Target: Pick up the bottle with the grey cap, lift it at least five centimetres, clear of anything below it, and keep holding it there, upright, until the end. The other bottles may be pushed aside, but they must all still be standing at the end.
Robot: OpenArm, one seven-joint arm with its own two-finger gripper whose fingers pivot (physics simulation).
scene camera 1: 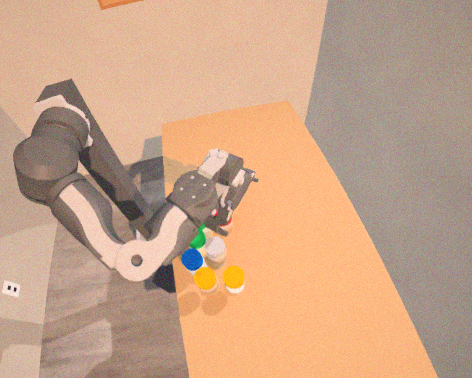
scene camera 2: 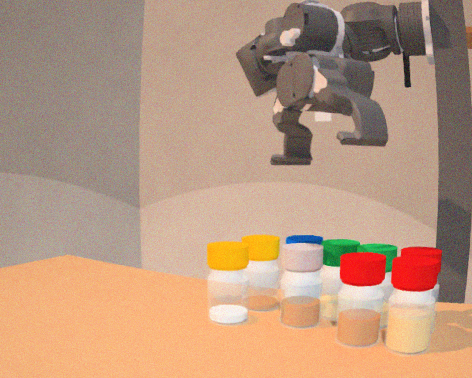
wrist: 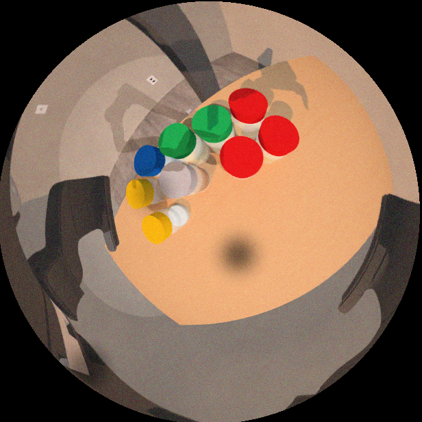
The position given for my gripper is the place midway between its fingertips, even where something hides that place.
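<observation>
There is a dark robot post (scene camera 1: 99, 159), and there is a blue-capped bottle (wrist: 148, 161). I see a green-capped bottle (scene camera 2: 333, 249) and another green-capped bottle (scene camera 2: 390, 251). A red-capped bottle (scene camera 2: 360, 303) is here too, and in the wrist view I see the same red-capped bottle (wrist: 241, 156). I also see a yellow-capped bottle (scene camera 2: 263, 271), which the wrist view shows too, the yellow-capped bottle (wrist: 139, 192). Finally there is my gripper (scene camera 2: 323, 156), visible in scene camera 1 as my gripper (scene camera 1: 233, 203) and in the wrist view as my gripper (wrist: 207, 237).
</observation>
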